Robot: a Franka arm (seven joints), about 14 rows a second.
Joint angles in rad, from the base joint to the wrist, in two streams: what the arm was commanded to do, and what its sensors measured. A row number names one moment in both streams.
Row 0, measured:
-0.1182, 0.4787, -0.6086, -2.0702, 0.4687, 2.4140, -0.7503
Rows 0 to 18, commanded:
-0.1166, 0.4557, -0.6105, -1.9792, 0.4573, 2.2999, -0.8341
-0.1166, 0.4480, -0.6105, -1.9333, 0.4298, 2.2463, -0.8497
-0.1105, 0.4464, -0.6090, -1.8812, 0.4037, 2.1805, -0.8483
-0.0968, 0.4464, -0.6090, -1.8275, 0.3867, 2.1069, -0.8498
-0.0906, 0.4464, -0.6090, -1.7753, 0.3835, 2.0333, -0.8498
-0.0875, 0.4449, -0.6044, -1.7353, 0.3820, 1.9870, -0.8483
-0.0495, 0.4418, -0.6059, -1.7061, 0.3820, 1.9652, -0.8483
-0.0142, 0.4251, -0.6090, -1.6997, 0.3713, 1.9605, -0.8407
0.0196, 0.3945, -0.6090, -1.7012, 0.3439, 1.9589, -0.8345
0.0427, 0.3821, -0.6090, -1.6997, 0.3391, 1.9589, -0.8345
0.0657, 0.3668, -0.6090, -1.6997, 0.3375, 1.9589, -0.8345
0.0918, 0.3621, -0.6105, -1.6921, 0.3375, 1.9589, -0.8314
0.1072, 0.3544, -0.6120, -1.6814, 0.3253, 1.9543, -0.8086
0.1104, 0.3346, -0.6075, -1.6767, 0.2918, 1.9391, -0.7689
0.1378, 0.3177, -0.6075, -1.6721, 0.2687, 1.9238, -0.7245
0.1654, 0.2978, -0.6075, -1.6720, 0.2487, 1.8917, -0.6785
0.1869, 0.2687, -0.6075, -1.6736, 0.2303, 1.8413, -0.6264
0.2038, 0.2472, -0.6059, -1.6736, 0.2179, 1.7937, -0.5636
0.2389, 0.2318, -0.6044, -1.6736, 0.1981, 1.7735, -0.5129
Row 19, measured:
0.1864, 0.2846, -0.6000, -1.6656, 0.2399, 1.8271, -0.6072
